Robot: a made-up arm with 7 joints.
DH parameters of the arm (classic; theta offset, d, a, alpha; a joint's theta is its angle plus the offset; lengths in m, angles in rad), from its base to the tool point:
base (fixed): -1.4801 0 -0.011 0
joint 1: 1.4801 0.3 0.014 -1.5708
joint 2: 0 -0.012 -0.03 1.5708
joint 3: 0 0.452 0.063 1.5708
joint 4: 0 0.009 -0.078 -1.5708
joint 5: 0 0.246 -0.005 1.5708
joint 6: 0 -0.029 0.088 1.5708
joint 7: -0.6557 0 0.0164 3.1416
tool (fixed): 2.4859 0.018 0 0
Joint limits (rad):
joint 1: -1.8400..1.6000
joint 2: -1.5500..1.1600
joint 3: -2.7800..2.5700
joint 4: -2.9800..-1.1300
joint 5: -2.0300..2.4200
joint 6: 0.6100..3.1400
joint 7: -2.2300..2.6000
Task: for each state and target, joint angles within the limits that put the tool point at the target. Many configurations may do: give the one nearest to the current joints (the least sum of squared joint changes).
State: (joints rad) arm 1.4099 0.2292 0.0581 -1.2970 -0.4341 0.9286 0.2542
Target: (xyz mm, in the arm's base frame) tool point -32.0 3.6 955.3
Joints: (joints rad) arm 1.4466 -0.5968 0.1066 -1.2986 -0.4275 0.8116 0.2427
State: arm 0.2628 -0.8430 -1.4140 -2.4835 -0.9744 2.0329 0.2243
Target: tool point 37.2 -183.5 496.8
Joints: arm 0.2744 -0.8081 -1.1746 -2.8626 -1.0688 2.0493 0.2023
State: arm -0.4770 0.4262 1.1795 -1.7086 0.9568 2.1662 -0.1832
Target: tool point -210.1 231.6 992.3
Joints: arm 0.1238 -0.4439 1.2102 -1.2300 0.9006 2.3516 -0.2125
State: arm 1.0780 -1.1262 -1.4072 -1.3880 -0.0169 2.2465 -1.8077
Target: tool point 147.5 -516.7 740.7
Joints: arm 1.1897 -0.9348 -1.3166 -1.4696 -0.0456 2.2335 -1.8057
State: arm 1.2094 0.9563 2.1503 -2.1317 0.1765 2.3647 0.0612
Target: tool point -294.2 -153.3 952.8
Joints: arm 1.3482 0.0795 2.3247 -1.5346 0.2079 2.2739 0.0948
